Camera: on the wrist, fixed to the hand. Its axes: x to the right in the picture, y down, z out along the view.
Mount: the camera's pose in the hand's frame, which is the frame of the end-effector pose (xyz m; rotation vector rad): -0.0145 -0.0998 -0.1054 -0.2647 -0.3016 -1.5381
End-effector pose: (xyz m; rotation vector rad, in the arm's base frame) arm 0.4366 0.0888 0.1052 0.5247 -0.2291 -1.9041
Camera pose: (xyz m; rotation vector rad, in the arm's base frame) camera 0.4065 0.1498 -0.0238 -0.1376 -0.3050 2.8017
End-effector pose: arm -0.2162 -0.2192 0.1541 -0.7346 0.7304 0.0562
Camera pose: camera -0.2599 -0.3576 0.1684 -1.3419 -0.2717 -1.1255
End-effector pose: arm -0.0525 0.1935 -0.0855 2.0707 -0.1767 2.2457
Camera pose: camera -0.1416 0.3073 -0.1053 1.4049 0.7716 0.8943
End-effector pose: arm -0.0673 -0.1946 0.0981 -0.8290 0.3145 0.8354
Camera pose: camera 0.0057 -0.3206 0.0894 -0.8926 -0.6882 -0.4714
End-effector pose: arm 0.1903 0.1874 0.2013 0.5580 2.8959 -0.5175
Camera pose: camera 0.1571 0.1335 0.3327 -1.6937 2.4285 -0.2448
